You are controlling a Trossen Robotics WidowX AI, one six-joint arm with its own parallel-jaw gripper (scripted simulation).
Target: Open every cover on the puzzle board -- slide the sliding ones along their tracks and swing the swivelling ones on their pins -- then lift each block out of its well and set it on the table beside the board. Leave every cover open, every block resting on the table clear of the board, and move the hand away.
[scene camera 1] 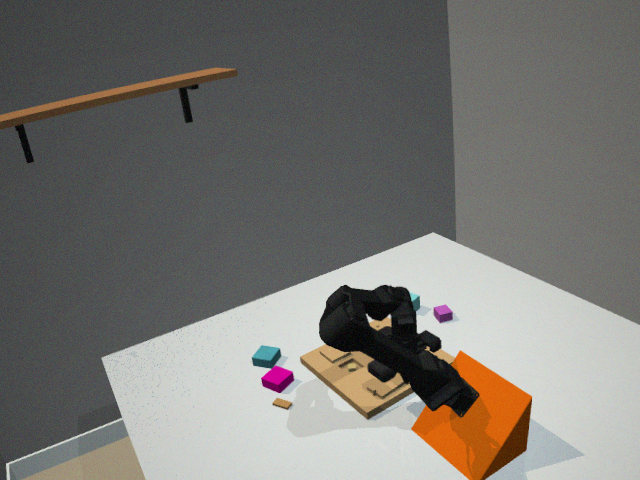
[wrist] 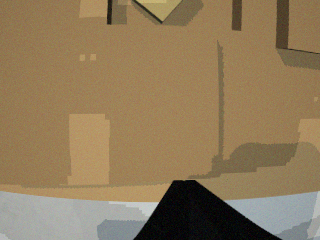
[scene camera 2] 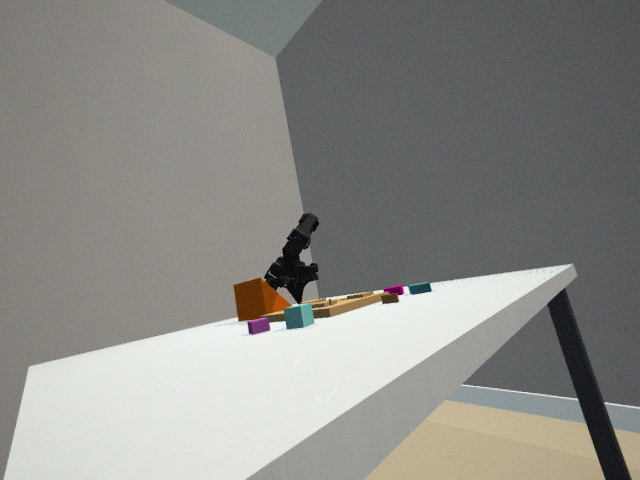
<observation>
My gripper shows in scene camera 1 (406,382), in the wrist view and in scene camera 2. The same spot on my gripper: (wrist: 187,202) is (scene camera 2: 300,297). One and the same spot on a tan puzzle board: (scene camera 1: 351,386) is (scene camera 2: 335,299).
</observation>
